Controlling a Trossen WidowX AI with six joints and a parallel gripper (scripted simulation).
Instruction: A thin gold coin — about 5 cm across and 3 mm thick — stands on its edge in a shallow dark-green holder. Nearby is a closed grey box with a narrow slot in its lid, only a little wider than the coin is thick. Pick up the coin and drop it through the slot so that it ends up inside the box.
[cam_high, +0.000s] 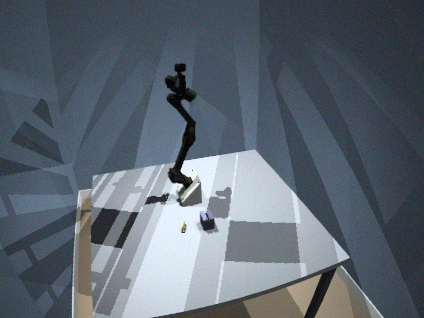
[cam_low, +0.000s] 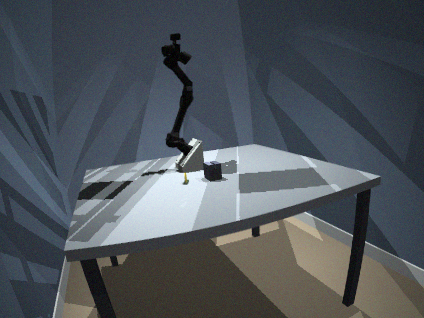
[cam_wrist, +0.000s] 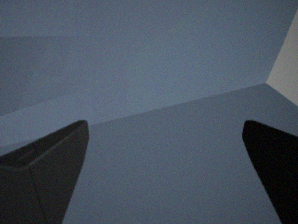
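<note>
Right now the gold coin is 50 cm ahead of my gripper tip, 13 cm to the right of it and 74 cm below it.
</note>
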